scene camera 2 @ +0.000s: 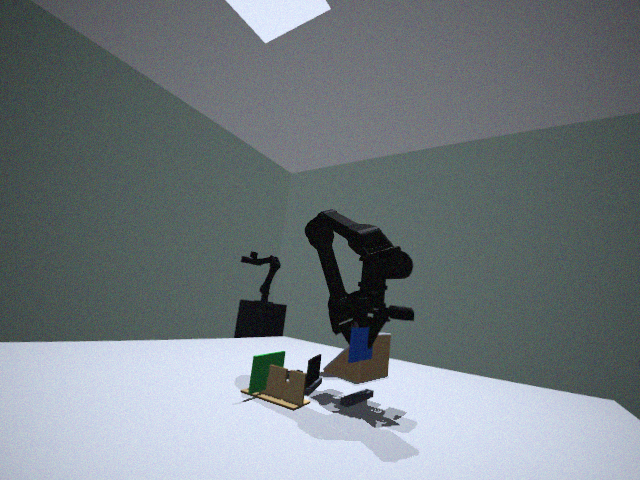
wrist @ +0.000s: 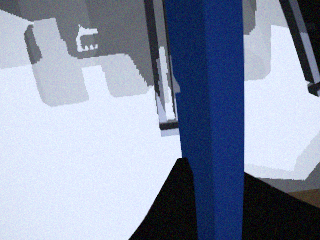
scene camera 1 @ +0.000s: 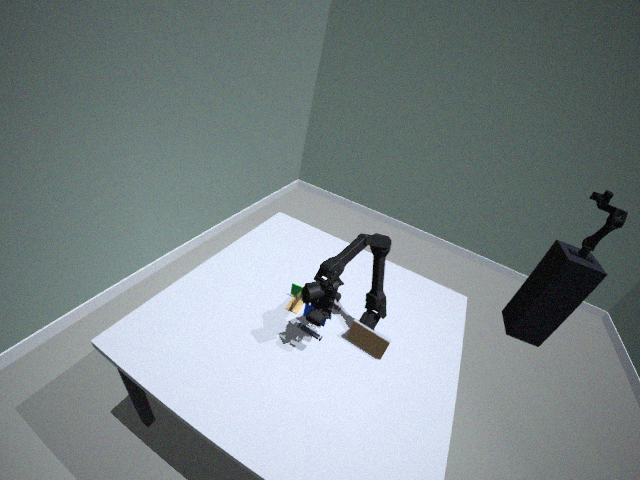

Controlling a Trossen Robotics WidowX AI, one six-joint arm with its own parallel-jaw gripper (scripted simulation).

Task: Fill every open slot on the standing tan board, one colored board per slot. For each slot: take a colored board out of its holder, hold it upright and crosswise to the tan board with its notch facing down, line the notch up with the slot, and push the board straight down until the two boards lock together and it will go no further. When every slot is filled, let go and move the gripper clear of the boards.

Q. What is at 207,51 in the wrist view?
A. A blue board.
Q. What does my gripper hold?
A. A blue board.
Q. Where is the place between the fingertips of my gripper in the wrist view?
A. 194,166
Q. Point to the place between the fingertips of my gripper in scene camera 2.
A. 367,348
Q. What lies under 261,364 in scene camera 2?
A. A green board.
